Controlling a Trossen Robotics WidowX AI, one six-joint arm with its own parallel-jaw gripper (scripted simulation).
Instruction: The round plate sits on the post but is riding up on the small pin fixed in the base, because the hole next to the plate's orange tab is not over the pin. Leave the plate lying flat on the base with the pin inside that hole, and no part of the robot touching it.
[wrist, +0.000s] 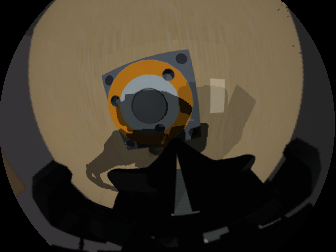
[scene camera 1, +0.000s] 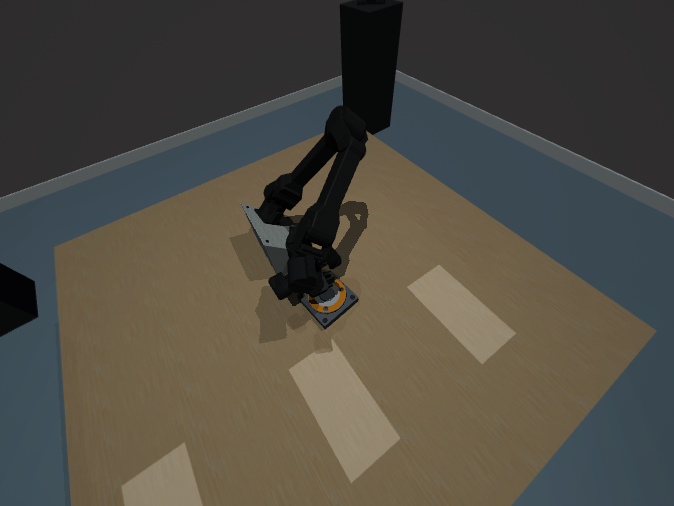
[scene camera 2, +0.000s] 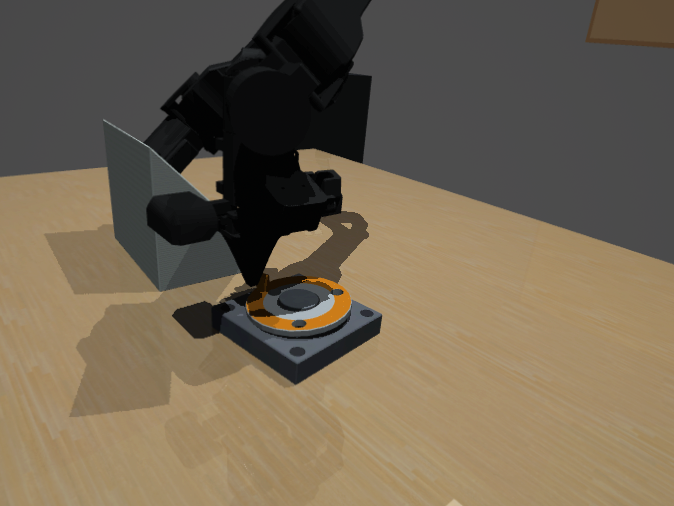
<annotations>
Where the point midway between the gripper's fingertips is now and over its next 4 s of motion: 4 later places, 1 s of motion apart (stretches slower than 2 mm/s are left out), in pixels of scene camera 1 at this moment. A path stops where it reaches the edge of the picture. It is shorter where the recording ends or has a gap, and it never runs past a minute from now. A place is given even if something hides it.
My gripper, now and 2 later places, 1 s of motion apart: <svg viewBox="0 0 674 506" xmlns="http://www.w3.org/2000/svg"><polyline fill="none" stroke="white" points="309,286 319,278 334,277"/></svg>
</annotations>
